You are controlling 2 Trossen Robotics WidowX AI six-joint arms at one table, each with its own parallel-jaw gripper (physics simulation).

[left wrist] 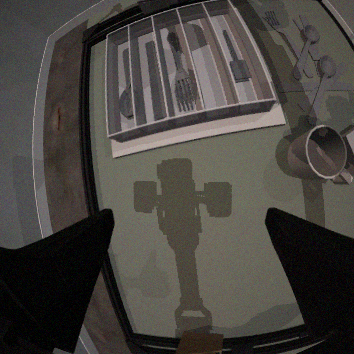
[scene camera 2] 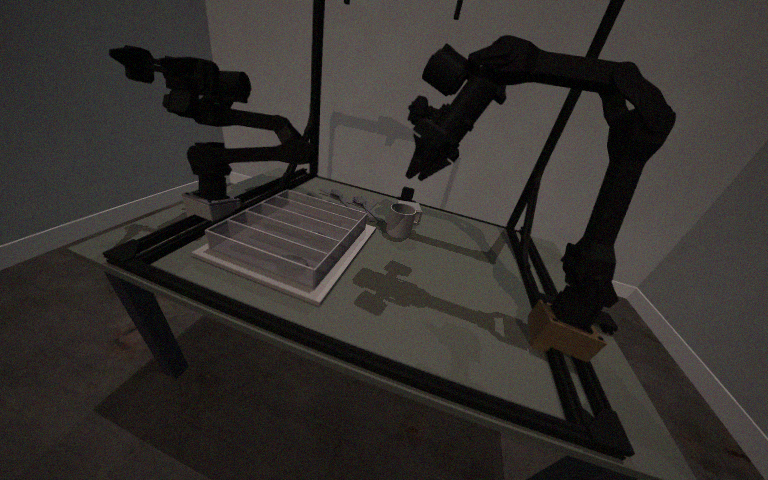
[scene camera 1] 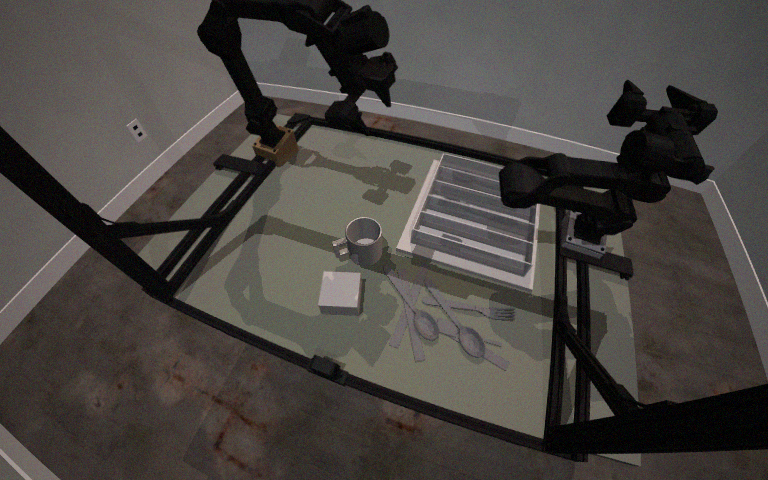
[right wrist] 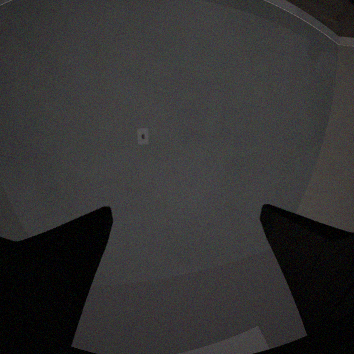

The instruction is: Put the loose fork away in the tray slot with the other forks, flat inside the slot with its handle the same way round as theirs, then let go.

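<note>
The loose grey fork (scene camera 1: pixel 500 313) (left wrist: pixel 286 34) lies on the table beside the tray, its tines to the right in scene camera 1; a spoon handle crosses its handle. The clear-walled tray (scene camera 1: pixel 465 252) (scene camera 2: pixel 254 255) (left wrist: pixel 192 119) has parallel slots. In the left wrist view its middle slot holds forks (left wrist: pixel 184 91), tines toward the near edge and handles away. My left gripper (scene camera 2: pixel 415 174) (left wrist: pixel 192 217) is open and empty, high above the table, away from the loose fork. My right gripper (scene camera 1: pixel 650 89) (right wrist: pixel 187 214) is open and empty, raised and facing the wall.
Spoons (scene camera 1: pixel 425 325) (left wrist: pixel 311 34) and flat-handled pieces lie crossed by the loose fork. A mug (scene camera 1: pixel 368 253) (scene camera 2: pixel 399 227) (left wrist: pixel 296 152) stands left of them in scene camera 1, near a white block (scene camera 1: pixel 339 289). Other slots hold a spoon (left wrist: pixel 127 102) and a spatula-like piece (left wrist: pixel 239 70).
</note>
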